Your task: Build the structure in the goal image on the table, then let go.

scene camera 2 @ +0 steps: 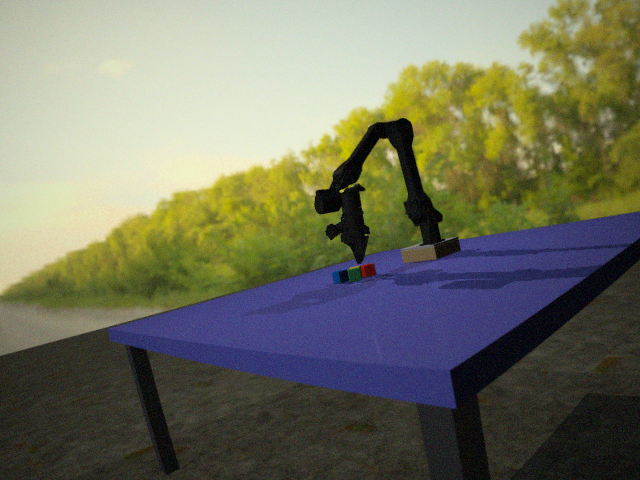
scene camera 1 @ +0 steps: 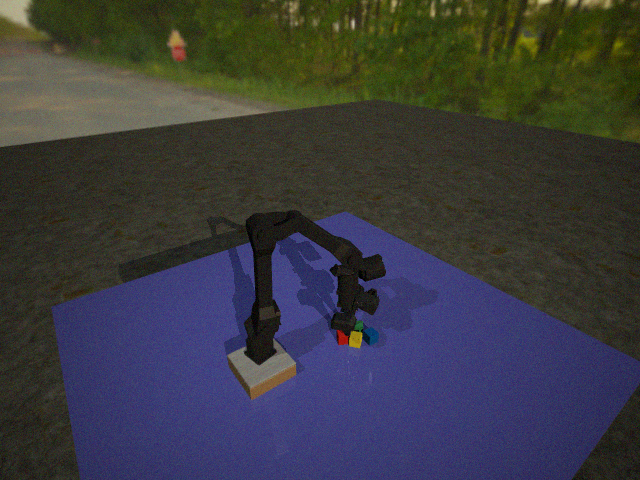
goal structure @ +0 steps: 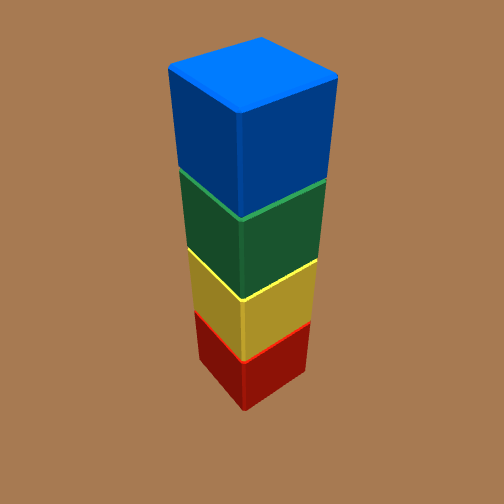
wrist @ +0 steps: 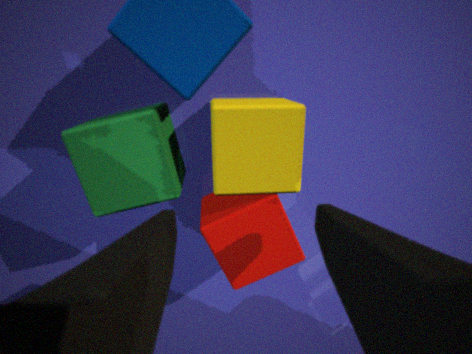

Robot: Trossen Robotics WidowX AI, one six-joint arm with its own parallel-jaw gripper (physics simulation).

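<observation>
A red cube [scene camera 1: 342, 338] [scene camera 2: 368, 270] [wrist: 260, 245] sits on the table beside a yellow cube [scene camera 1: 355, 339] [wrist: 257, 147]; their edges meet in the wrist view, and I cannot tell if they touch. A green cube [scene camera 1: 359, 325] [scene camera 2: 354, 273] [wrist: 125, 160] lies left of the yellow one in the wrist view, with a gap. A blue cube [scene camera 1: 370, 335] [scene camera 2: 339, 276] [wrist: 185, 40] lies apart at the top of that view, turned cornerwise and partly cut off. The yellow cube does not show in scene camera 2. My gripper [scene camera 1: 345, 329] [scene camera 2: 360, 261] [wrist: 246, 219] is open and empty, pointing down just above the red cube.
The arm's base stands on a wooden block [scene camera 1: 263, 369] [scene camera 2: 429, 251] on the blue table [scene camera 1: 413, 413] [scene camera 2: 310, 330]. The arm and its shadows stretch over the table. The table's edges show in both scene views.
</observation>
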